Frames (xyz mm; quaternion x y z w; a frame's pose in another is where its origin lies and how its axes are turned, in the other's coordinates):
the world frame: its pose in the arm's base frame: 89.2 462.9 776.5 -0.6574 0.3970 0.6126 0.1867
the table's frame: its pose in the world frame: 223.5 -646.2 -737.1 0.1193 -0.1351 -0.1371 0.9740
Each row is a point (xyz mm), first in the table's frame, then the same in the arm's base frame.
Working: the table's frame: its pose in the arm's base frame: 1044.1 255.3 540.1 -0.5897 0.3444 0.6126 0.3979

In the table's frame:
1: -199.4 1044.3 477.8
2: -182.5 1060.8 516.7
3: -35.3 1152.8 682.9
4: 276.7 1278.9 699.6
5: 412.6 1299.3 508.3
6: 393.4 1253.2 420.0
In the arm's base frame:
1: -105.9 199.1 721.4
2: -137.9 227.8 706.4
3: -292.9 346.9 566.5
4: -409.2 330.9 250.7
5: -340.0 162.3 101.5
6: -259.5 102.6 116.8

